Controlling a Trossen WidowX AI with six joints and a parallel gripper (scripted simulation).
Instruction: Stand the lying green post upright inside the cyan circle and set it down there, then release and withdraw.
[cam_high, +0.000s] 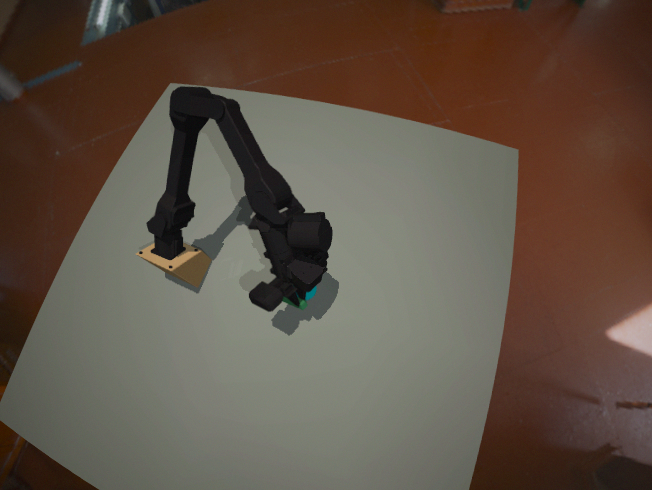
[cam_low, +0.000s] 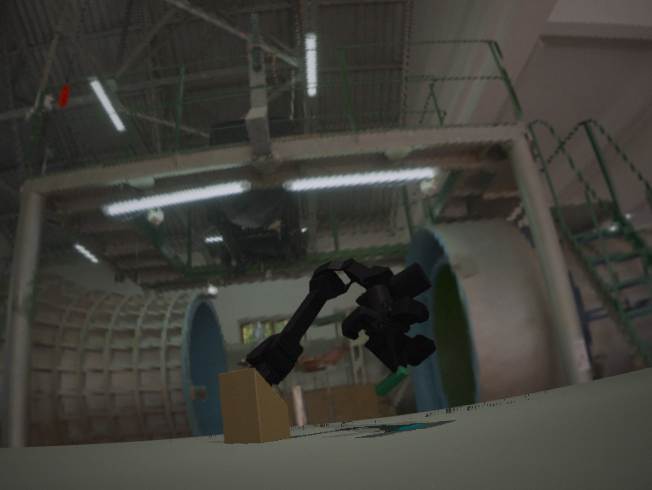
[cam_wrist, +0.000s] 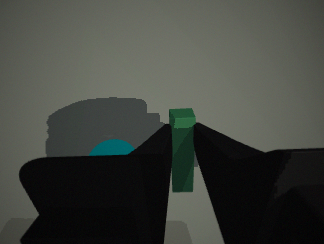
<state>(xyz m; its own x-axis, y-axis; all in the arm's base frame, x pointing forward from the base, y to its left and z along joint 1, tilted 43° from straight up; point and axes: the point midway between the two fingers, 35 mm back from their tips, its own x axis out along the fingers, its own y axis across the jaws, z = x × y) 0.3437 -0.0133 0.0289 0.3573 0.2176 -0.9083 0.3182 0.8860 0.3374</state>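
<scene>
My gripper tip is now 20 mm past the cyan circle, 50 mm to the right of it and 100 mm above it. From my gripper tip the other things lie so: green post 20 mm behind, 10 mm below.
</scene>
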